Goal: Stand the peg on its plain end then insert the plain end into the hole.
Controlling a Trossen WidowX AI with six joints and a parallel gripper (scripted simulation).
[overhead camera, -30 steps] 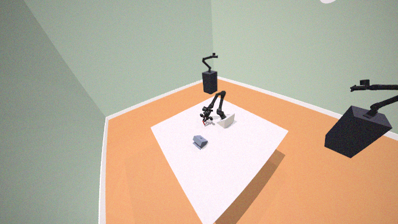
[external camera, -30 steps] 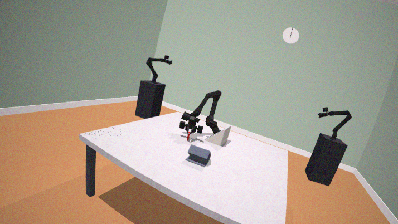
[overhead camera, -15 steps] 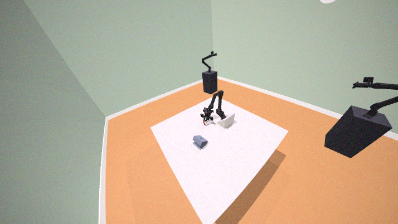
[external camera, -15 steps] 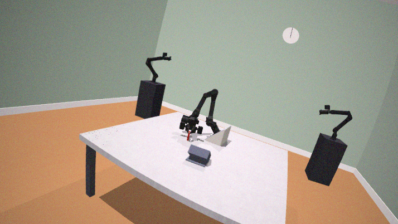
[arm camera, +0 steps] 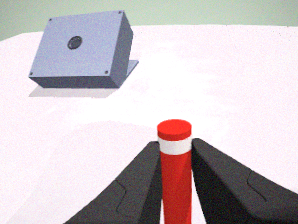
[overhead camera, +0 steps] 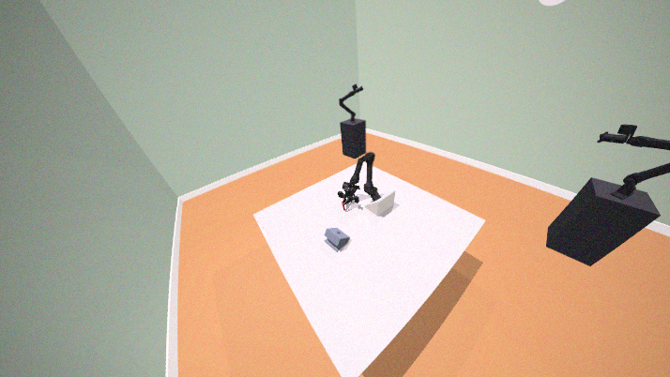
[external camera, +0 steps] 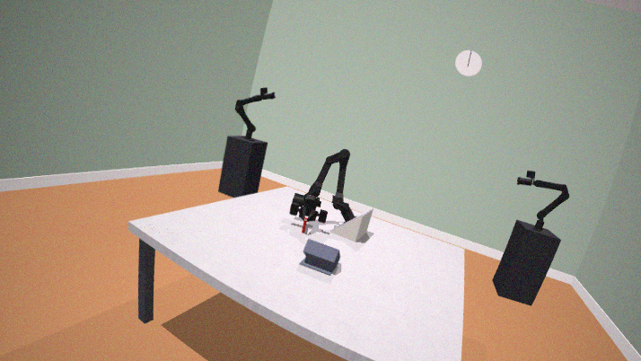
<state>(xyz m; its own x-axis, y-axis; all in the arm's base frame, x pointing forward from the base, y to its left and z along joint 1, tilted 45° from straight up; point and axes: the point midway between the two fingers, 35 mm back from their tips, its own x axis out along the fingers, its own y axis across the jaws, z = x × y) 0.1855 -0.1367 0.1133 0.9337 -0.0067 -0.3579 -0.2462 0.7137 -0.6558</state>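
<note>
My gripper tip is now 10 mm above the red peg. From my gripper tip the other things lie so: sloped panel: 230 mm ahead, 180 mm to the left, 30 mm below.
</note>
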